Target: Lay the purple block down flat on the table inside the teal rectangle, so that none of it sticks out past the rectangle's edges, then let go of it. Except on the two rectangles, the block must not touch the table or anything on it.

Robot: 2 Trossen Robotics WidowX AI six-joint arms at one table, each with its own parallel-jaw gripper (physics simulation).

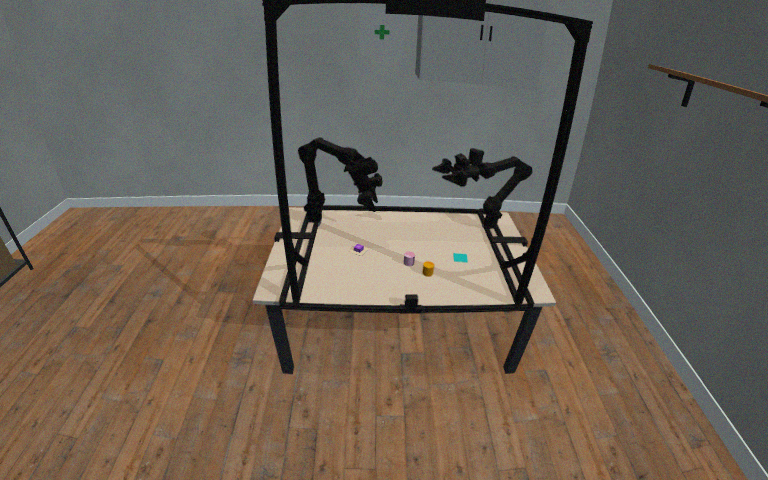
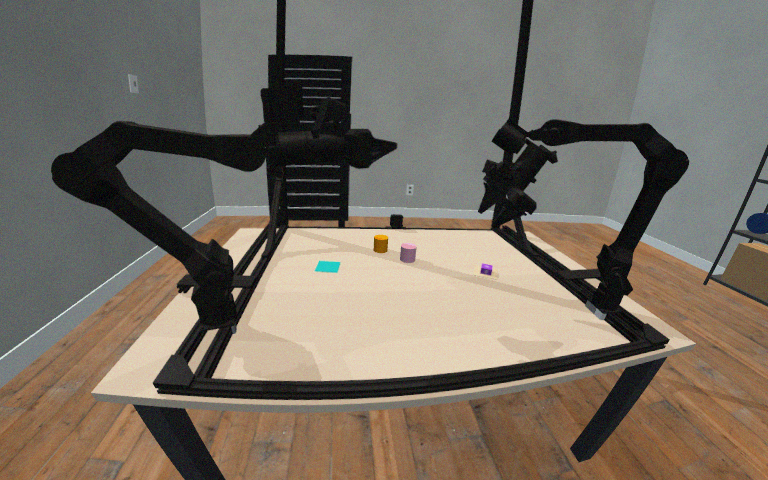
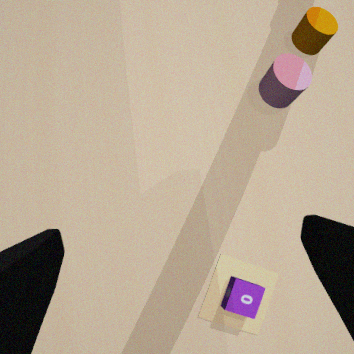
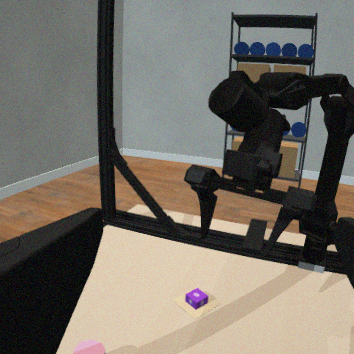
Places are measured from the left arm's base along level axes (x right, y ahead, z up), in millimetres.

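Where they show: left gripper, fingertip midpoint: [image 1: 376, 207] [image 2: 485, 219] [image 3: 183, 235] [image 4: 232, 247]; right gripper, fingertip midpoint: [image 1: 437, 172] [image 2: 385, 144] [image 4: 222, 225]; left arm's base, origin of the base link: [image 1: 314, 219] [image 2: 604, 305] [image 4: 312, 257]; right arm's base, origin of the base link: [image 1: 490, 225] [image 2: 218, 318].
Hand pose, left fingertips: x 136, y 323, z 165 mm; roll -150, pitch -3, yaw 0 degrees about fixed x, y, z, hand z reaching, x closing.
Note:
Things, the pixels of their top centre, and the offset from my left fingertips. "*": a spot on its surface instead.
- purple block, middle of its top: [image 3: 245, 298] [image 4: 196, 294] [image 2: 487, 266] [image 1: 358, 246] dx +74, dy -67, dz -165 mm
- pale cream rectangle, surface spot: [image 3: 246, 267] * dx +83, dy -40, dz -183 mm
- teal rectangle, surface spot: [image 2: 328, 267] [image 1: 459, 256] * dx +71, dy +388, dz -183 mm
- pink cylinder, middle of its top: [image 3: 292, 70] [image 4: 88, 351] [image 2: 408, 245] [image 1: 409, 254] dx +143, dy +160, dz -139 mm
- orange cylinder, middle of its top: [image 3: 322, 19] [image 2: 381, 237] [image 1: 428, 264] dx +205, dy +241, dz -140 mm
- small black box, surface spot: [image 1: 411, 302] [image 2: 396, 218] * dx +433, dy +175, dz -148 mm
The purple block [image 1: 358, 248] [image 2: 486, 269] [image 3: 243, 298] [image 4: 197, 298] lies on a pale cream rectangle [image 3: 246, 267] [image 4: 201, 310] on the table. The teal rectangle [image 1: 460, 257] [image 2: 328, 267] lies bare on the far side of the two cylinders from the block. My left gripper [image 1: 371, 203] [image 2: 491, 216] [image 3: 183, 235] [image 4: 232, 247] is open and empty. It points down and hangs well above the table, near the block but not over it. My right gripper [image 1: 439, 172] [image 2: 392, 146] is open and empty. It is held high and level.
A pink cylinder [image 1: 409, 258] [image 2: 408, 252] [image 3: 286, 81] [image 4: 89, 347] and an orange cylinder [image 1: 428, 269] [image 2: 380, 243] [image 3: 315, 31] stand upright between the block and the teal rectangle. A black frame rail [image 1: 373, 307] [image 2: 382, 383] rims the table, with a small black box [image 1: 411, 302] [image 2: 396, 220] on it.

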